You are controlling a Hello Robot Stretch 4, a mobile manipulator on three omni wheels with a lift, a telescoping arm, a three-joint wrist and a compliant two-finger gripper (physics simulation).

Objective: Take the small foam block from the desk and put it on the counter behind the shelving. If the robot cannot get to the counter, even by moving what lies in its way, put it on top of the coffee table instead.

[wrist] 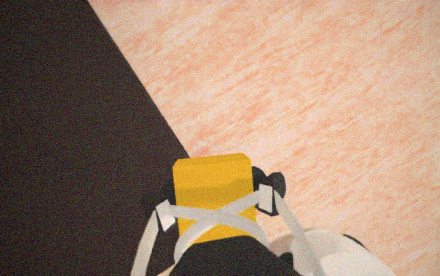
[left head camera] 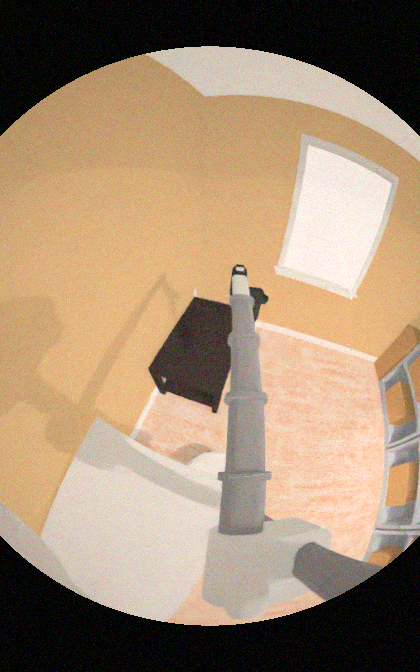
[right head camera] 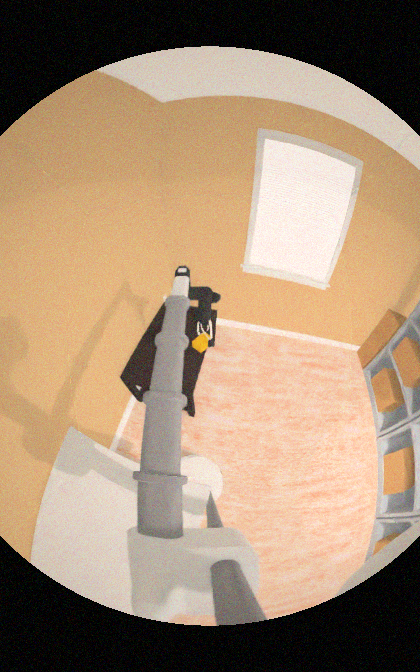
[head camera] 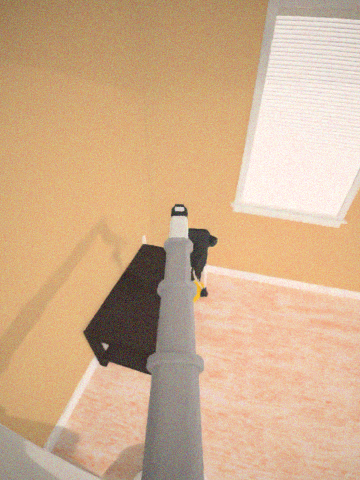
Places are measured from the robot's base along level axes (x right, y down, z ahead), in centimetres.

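Pixels of known places: gripper, fingertip midpoint: [wrist: 213,189].
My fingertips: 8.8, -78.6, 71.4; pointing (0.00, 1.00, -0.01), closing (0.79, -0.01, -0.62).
Note:
Behind a point stands the place of what it marks, as x, y, z.
The small foam block, yellow [head camera: 197,291] {9.2, -82.7, 68.4} [right head camera: 200,344] [wrist: 212,175] {10.2, -82.7, 73.1}, is held between the fingertips of my gripper [wrist: 213,189] {8.8, -78.6, 71.4}, which is shut on it. In the head view the arm partly hides the block. The block is in the air; in the wrist view it overlaps the edge of a dark table [head camera: 125,310] {-31.8, -42.2, 85.4} [left head camera: 195,340] [right head camera: 145,350] [wrist: 65,125] {-8.0, -42.2, 97.4}, which looks like the coffee table. The table stands by the wall corner, partly behind the arm. Grey shelving [left head camera: 400,515] [right head camera: 397,504] stands at the far right. No counter can be made out for certain.
A large pale surface [left head camera: 130,530] [right head camera: 85,520] lies at the lower left, close to the arm's base; I cannot tell what it belongs to. Orange-brown boxes [left head camera: 401,482] [right head camera: 398,470] sit in the shelving. Pinkish floor [head camera: 280,360] {79.3, 2.8, 74.3} [right head camera: 295,425] lies between the dark table and the shelving.

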